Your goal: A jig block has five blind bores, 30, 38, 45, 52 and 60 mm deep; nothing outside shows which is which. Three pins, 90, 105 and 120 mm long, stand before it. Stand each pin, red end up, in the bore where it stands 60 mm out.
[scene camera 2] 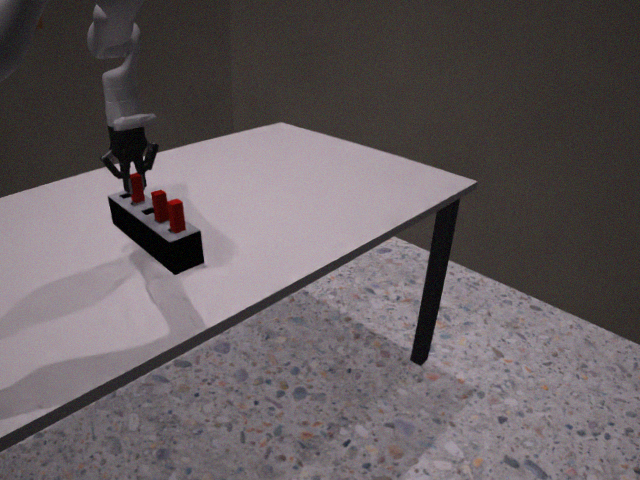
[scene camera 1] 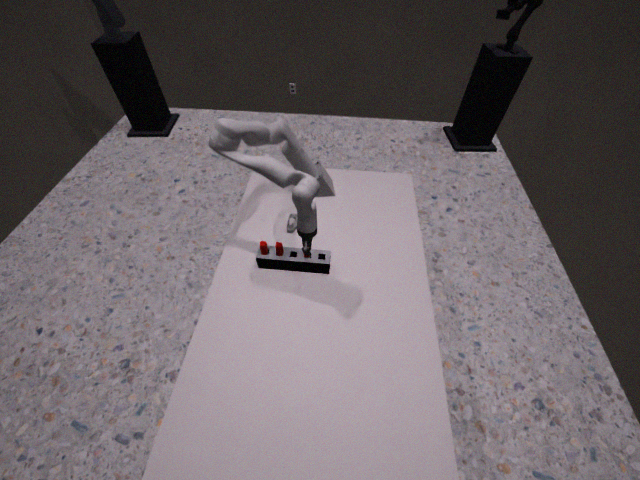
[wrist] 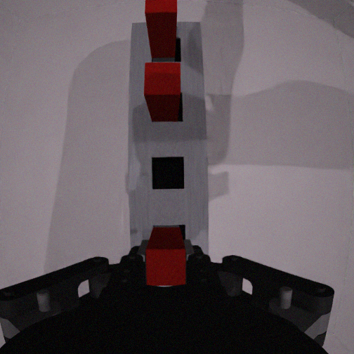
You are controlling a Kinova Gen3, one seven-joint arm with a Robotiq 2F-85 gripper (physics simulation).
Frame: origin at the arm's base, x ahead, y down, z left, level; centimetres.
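Seen in the pictures: gripper, fingertip midpoint: (scene camera 2: pixel 136 191) (scene camera 1: pixel 307 252); arm's base, origin of the base link: (scene camera 1: pixel 309 174).
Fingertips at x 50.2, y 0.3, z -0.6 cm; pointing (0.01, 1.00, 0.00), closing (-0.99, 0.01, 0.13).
Observation:
Pixels of each thing's top centre, then the offset from my fingertips to it. "spot": a spot on its surface instead. Level surfaces: height alone.
- jig block, middle of its top: (scene camera 2: pixel 149 211) (scene camera 1: pixel 293 254) dx -0.9, dy +2.7, dz -6.1 cm
- red-ended pin, middle of its top: (scene camera 2: pixel 174 201) (scene camera 1: pixel 262 243) dx -2.0, dy -3.4, dz -18.3 cm
- second pin, middle of its top: (scene camera 2: pixel 158 192) (scene camera 1: pixel 278 244) dx -1.4, dy -3.4, dz -11.8 cm
- middle bore, surface spot: (scene camera 2: pixel 148 210) spot: dx -0.3, dy +3.2, dz -4.7 cm
- third pin, middle of its top: (scene camera 2: pixel 134 175) (scene camera 1: pixel 306 245) dx -0.1, dy -4.1, dz -0.4 cm
- fifth bore, surface spot: (scene camera 2: pixel 125 195) (scene camera 1: pixel 325 257) spot: dx +0.8, dy +3.2, dz +7.2 cm
- white table, its level: dy +10.2 cm
The jig block (scene camera 1: pixel 292 265) (scene camera 2: pixel 139 232) (wrist: pixel 192 200) lies on the table. One red-ended pin (scene camera 1: pixel 264 248) (scene camera 2: pixel 176 217) (wrist: pixel 162 30) stands upright in the end bore, left in scene camera 1. A second pin (scene camera 1: pixel 279 249) (scene camera 2: pixel 160 206) (wrist: pixel 162 95) stands in the bore beside it. The middle bore (scene camera 1: pixel 293 254) (scene camera 2: pixel 148 210) (wrist: pixel 168 173) is empty. My gripper (scene camera 1: pixel 307 251) (scene camera 2: pixel 135 187) (wrist: pixel 166 251) is shut on the third pin (scene camera 1: pixel 307 255) (scene camera 2: pixel 136 192) (wrist: pixel 166 267), upright, red end up, its lower part hidden inside the fourth bore. The fifth bore (scene camera 1: pixel 322 256) (scene camera 2: pixel 125 195) is empty.
The white table (scene camera 1: pixel 310 361) (scene camera 2: pixel 310 206) carries the block, and shadows of the arm fall across it. Two dark pedestals (scene camera 1: pixel 134 82) (scene camera 1: pixel 488 98) stand on the speckled floor beyond the table.

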